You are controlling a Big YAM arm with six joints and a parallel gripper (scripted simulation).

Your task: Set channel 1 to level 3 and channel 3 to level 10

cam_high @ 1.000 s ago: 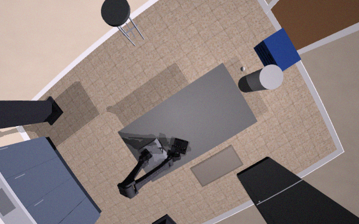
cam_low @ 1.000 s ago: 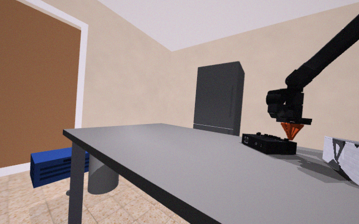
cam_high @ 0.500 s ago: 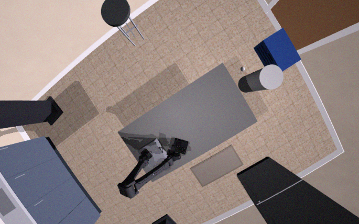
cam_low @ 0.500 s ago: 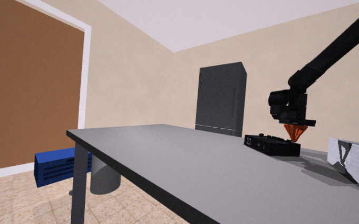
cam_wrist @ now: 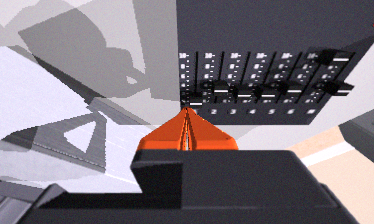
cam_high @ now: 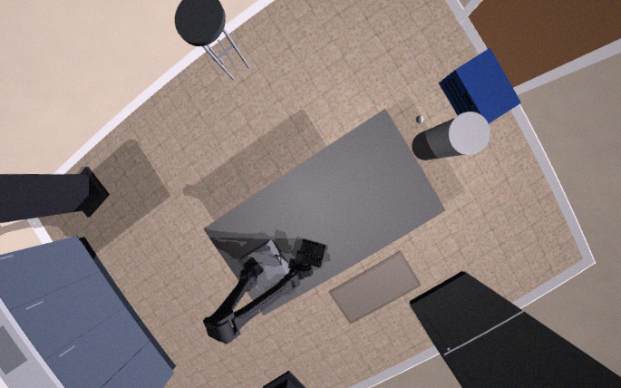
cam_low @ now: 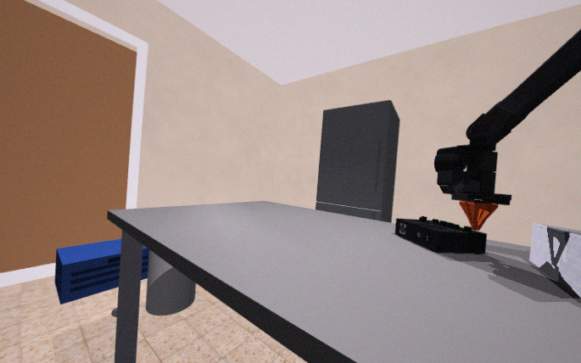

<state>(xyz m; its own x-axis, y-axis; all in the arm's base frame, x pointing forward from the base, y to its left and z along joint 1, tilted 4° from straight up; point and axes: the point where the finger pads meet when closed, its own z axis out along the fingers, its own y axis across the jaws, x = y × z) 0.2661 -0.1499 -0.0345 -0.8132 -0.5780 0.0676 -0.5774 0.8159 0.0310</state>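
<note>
The channel 1 fader cap lies 2 cm ahead of my hand. Also, from my hand: channel 3 cap (5 cm ahead, 3 cm to the right).
</note>
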